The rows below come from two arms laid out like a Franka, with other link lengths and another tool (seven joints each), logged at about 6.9 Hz.
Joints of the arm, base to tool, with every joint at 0 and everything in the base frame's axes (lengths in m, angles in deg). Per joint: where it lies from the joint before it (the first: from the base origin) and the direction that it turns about. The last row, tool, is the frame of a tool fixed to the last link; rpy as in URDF.
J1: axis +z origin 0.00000 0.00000 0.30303
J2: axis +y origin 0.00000 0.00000 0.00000
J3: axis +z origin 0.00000 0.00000 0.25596
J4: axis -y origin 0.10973 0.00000 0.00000
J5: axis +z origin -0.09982 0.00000 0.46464
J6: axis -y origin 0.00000 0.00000 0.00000
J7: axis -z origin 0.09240 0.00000 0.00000
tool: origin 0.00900 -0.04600 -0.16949 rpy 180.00 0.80 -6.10
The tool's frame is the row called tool.
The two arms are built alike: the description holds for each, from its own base.
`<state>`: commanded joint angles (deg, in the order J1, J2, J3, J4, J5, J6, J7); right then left.
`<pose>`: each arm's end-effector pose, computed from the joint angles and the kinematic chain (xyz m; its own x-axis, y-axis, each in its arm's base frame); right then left.
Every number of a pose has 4 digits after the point.
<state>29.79 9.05 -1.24 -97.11 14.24 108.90 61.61 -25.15 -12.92 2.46 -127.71 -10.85 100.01 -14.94</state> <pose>0.5996 0.3335 0.3357 0.7189 -0.6612 -0.2145 -0.6915 -0.7116 -0.1240 0.5116 -0.2896 0.2903 0.9342 -0.1989 -0.2963 -0.1641 -0.9767 0.1384</pose>
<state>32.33 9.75 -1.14 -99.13 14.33 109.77 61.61 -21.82 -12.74 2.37 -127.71 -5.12 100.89 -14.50</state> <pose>0.5796 0.3581 0.3094 0.7398 -0.6341 -0.2250 -0.6641 -0.7418 -0.0930 0.5318 -0.2470 0.2838 0.9486 -0.1679 -0.2683 -0.1594 -0.9858 0.0533</pose>
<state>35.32 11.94 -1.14 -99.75 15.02 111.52 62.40 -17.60 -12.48 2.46 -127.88 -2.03 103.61 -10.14</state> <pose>0.5610 0.3900 0.2794 0.7515 -0.6149 -0.2391 -0.6455 -0.7602 -0.0736 0.5541 -0.2011 0.2811 0.9583 -0.1814 -0.2208 -0.1800 -0.9833 0.0267</pose>
